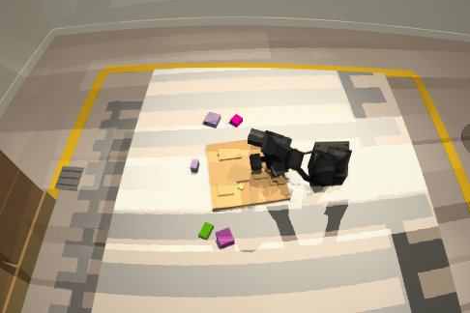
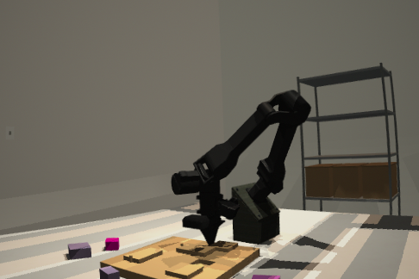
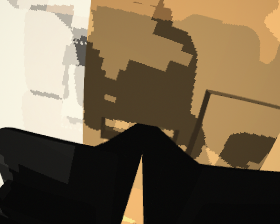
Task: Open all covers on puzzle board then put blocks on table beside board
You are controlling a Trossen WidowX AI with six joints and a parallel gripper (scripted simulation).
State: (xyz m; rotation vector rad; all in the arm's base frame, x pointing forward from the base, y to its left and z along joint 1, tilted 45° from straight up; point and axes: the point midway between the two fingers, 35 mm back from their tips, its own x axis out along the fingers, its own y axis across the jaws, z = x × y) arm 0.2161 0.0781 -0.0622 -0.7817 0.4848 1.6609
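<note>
My gripper tip is now 9 cm short of the tan puzzle board and 1 cm to the right of it. Also, from my gripper tip: green block 27 cm to the left, 23 cm ahead, 2 cm below; magenta block 25 cm to the right, 17 cm ahead, 1 cm below.
</note>
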